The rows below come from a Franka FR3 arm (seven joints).
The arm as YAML. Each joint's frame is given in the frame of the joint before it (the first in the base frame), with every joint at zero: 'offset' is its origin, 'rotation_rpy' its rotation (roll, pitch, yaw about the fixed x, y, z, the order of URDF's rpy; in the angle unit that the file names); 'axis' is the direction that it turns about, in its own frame. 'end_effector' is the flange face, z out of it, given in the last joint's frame.
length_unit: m
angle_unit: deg
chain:
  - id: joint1
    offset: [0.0, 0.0, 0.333]
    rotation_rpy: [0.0, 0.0, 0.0]
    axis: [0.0, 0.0, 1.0]
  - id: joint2
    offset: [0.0, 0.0, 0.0]
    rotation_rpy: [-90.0, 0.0, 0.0]
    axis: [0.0, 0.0, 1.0]
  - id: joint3
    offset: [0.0, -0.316, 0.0]
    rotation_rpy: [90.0, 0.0, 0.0]
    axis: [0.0, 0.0, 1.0]
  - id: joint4
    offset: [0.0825, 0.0, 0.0]
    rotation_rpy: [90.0, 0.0, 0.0]
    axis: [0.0, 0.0, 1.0]
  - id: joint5
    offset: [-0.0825, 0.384, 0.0]
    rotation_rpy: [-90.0, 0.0, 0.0]
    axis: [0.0, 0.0, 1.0]
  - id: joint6
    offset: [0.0, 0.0, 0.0]
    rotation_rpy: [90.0, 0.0, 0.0]
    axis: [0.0, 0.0, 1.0]
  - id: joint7
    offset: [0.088, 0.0, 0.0]
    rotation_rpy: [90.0, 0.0, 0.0]
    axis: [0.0, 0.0, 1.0]
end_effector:
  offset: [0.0, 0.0, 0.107]
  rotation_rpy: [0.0, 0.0, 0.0]
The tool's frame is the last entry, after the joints.
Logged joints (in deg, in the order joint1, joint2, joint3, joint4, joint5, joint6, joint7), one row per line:
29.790, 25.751, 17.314, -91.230, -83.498, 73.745, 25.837
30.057, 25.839, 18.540, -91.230, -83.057, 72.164, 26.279
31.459, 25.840, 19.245, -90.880, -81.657, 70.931, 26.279
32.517, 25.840, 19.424, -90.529, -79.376, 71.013, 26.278
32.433, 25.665, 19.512, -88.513, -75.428, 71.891, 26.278
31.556, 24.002, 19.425, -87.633, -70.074, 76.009, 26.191
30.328, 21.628, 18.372, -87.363, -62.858, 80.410, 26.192
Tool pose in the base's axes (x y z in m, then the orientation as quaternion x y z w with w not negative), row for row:
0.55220, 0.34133, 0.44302, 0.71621, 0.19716, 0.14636, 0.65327
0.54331, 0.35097, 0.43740, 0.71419, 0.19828, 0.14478, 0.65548
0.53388, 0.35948, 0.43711, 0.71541, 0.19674, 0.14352, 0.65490
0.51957, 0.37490, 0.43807, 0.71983, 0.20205, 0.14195, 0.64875
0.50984, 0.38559, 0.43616, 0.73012, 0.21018, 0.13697, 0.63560
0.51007, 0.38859, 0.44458, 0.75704, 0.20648, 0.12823, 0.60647
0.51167, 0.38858, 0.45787, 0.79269, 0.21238, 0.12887, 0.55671
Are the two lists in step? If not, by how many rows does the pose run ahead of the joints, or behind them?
The pose runs 1 row behind the joints: the pose in row i belongs to the joints in row i - 1.
